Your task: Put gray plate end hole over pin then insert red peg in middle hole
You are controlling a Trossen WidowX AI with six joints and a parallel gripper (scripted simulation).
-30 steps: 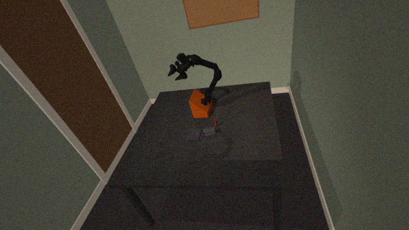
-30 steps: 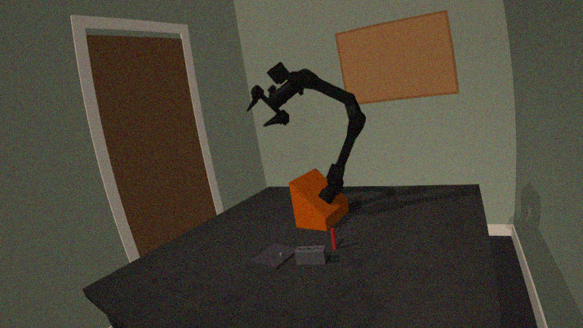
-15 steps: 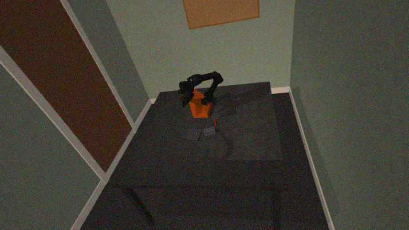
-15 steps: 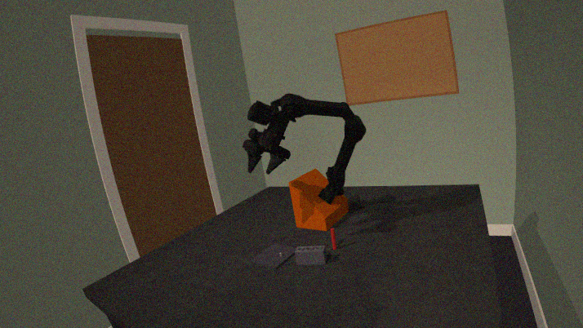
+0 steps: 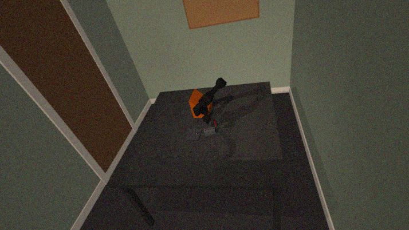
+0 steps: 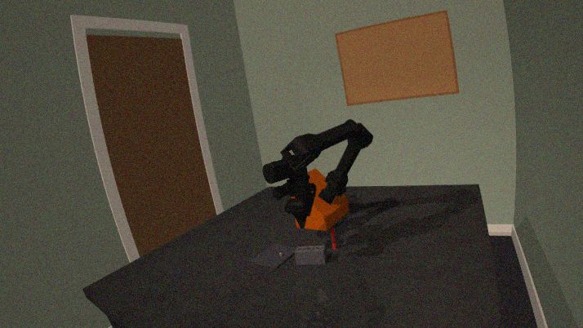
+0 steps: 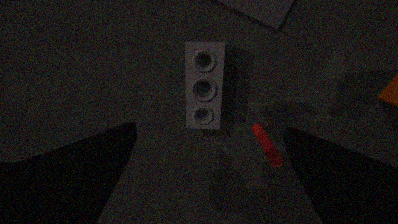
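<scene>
My gripper tip is now 110 mm above the gray plate. Also, from my gripper tip: red peg (90 mm behind, 50 mm to the left, 110 mm below); dark base (130 mm to the right, 140 mm below).
</scene>
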